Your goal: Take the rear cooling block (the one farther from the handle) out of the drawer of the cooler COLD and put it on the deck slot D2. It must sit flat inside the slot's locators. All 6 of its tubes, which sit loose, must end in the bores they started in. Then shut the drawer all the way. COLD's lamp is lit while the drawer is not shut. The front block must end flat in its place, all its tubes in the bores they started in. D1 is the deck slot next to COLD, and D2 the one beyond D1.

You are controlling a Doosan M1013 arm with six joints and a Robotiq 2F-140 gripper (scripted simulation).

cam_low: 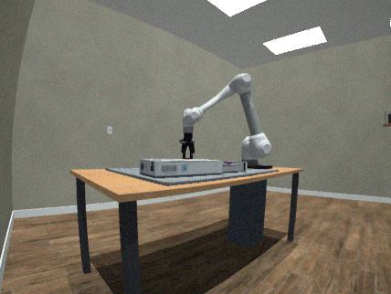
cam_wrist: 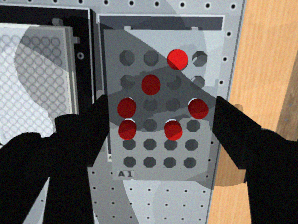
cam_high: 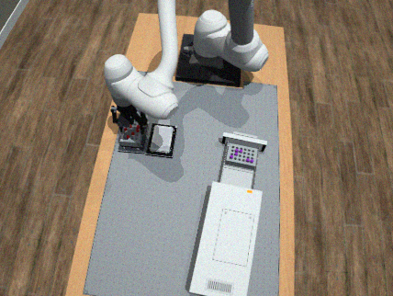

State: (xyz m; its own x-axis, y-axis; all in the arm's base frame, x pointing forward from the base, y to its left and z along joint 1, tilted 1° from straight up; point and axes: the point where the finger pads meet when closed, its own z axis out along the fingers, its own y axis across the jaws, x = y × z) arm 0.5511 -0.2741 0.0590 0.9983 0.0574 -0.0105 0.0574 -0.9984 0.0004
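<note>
The cooling block lies 30 mm below my hand. From my hand the other things lie so: deck slot D2: 70 mm below; white cooler: 470 mm to the left, 250 mm ahead, 40 mm below.
</note>
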